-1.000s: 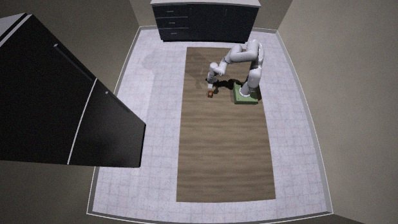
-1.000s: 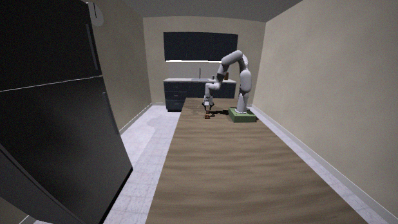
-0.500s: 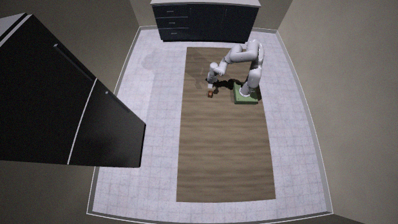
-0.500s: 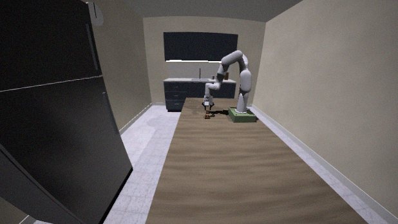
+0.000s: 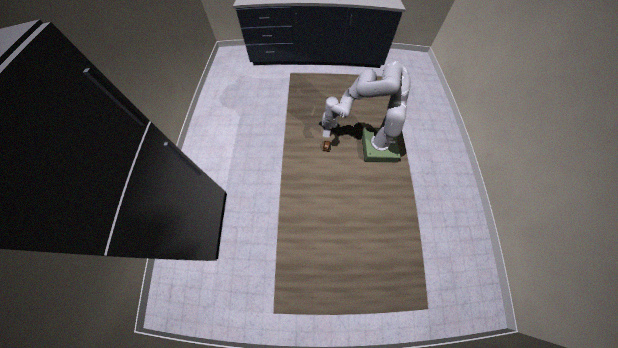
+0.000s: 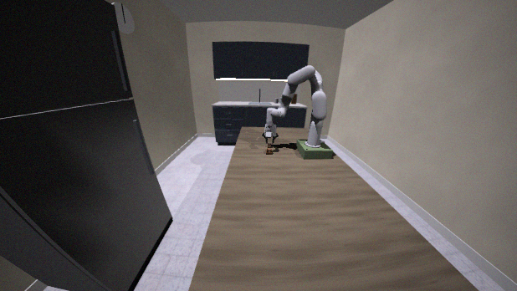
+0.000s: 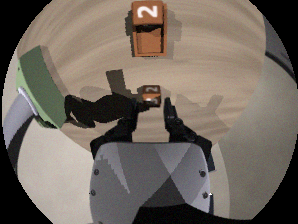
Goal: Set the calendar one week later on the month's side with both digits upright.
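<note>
Right now the calendar cube is 120 mm to the left of my hand, 30 mm below it and 20 mm ahead of it. From my hand the other things lie so: calendar tray (100 mm to the left, 50 mm below, 20 mm ahead).
</note>
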